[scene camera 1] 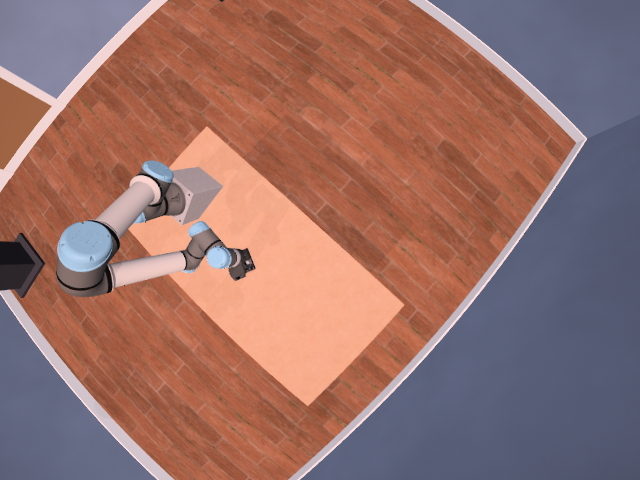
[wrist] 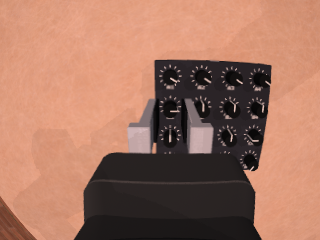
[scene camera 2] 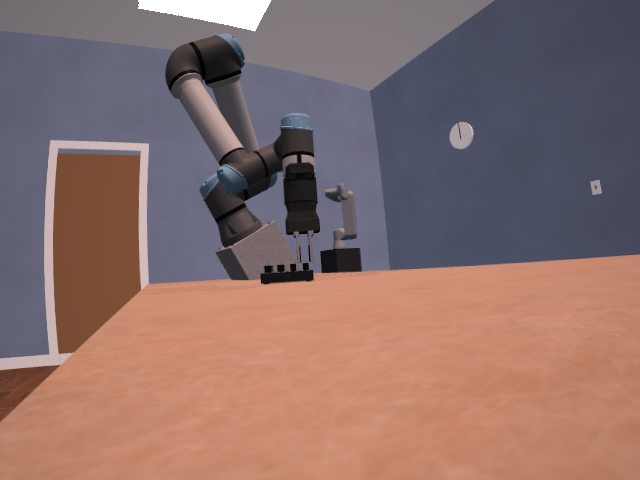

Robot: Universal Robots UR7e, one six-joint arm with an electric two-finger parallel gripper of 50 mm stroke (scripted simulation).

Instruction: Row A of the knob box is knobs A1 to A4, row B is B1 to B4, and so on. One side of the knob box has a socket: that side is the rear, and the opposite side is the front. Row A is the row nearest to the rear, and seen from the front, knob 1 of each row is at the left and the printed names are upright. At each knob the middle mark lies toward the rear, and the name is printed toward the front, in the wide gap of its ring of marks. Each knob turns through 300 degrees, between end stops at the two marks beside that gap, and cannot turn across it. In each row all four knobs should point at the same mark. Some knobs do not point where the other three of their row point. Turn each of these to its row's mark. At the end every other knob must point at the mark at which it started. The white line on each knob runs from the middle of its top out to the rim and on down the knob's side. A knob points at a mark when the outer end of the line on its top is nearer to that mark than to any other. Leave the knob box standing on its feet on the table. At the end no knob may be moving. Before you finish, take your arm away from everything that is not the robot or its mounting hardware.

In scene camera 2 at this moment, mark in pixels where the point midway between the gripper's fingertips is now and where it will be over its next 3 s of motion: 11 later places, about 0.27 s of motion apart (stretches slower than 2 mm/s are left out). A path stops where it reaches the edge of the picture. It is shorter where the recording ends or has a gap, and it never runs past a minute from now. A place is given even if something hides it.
The gripper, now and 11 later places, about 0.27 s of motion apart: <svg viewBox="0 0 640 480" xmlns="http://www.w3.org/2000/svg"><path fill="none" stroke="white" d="M305 262L305 264L305 265L305 266L305 264L305 257L304 250L303 249L301 248L297 247L293 247L288 246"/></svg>
